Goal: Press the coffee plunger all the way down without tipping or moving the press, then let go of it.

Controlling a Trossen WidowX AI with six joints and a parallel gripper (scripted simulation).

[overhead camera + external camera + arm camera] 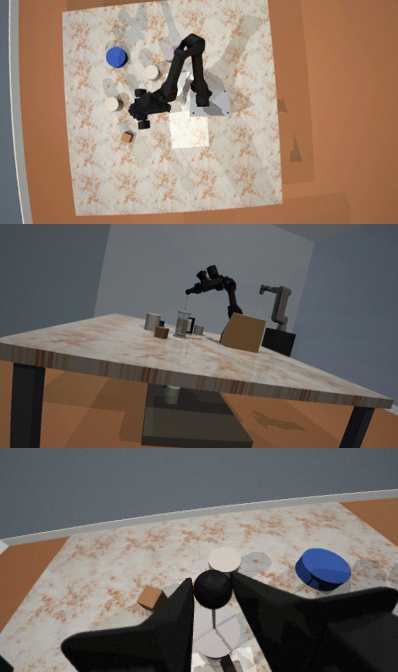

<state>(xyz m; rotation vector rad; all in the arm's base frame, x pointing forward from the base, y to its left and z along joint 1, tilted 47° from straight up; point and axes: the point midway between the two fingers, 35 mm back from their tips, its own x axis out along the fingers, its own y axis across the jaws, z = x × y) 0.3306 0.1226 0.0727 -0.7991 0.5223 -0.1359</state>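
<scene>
Now: the coffee press 3 cm behind my gripper tip, 1 cm to the right of it and 13 cm below it. Also, from my gripper tip: blue cylinder: 15 cm ahead, 33 cm to the right, 24 cm below; then small brown cube: 9 cm ahead, 15 cm to the left, 24 cm below.
</scene>
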